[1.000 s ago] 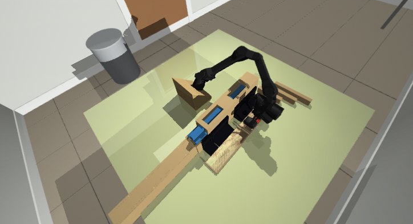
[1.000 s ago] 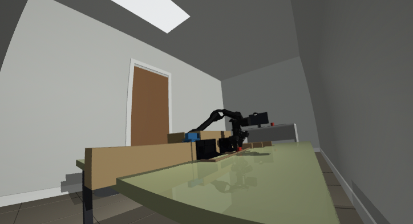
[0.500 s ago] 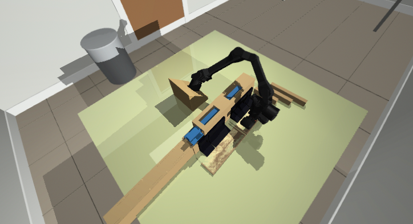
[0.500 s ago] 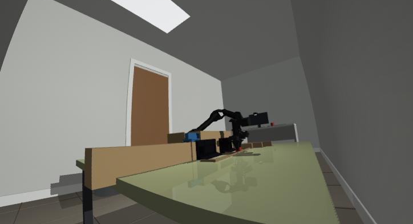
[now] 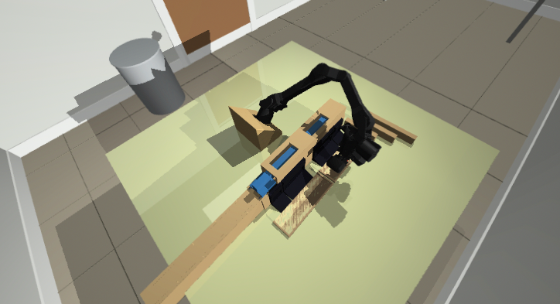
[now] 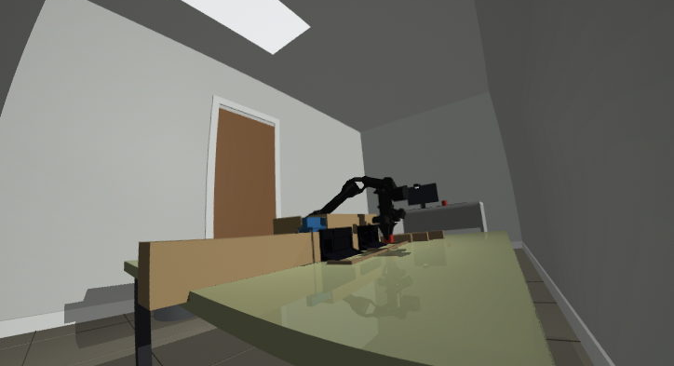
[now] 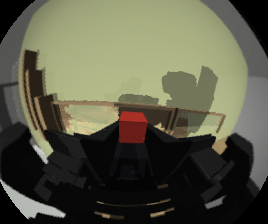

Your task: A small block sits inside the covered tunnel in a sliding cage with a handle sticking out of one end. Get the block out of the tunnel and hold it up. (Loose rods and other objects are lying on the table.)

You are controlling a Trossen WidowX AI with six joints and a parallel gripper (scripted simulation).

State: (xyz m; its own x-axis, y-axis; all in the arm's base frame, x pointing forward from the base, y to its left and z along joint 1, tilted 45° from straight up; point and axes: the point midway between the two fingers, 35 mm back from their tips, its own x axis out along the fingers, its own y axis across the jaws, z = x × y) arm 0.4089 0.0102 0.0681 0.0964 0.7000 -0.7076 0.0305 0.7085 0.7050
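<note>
My gripper tip is now 9 cm to the left of the low wooden trough and 4 cm above it. Also, from my gripper tip: covered tunnel: 14 cm behind, 29 cm to the right, 3 cm above; red block: 1 cm above.
</note>
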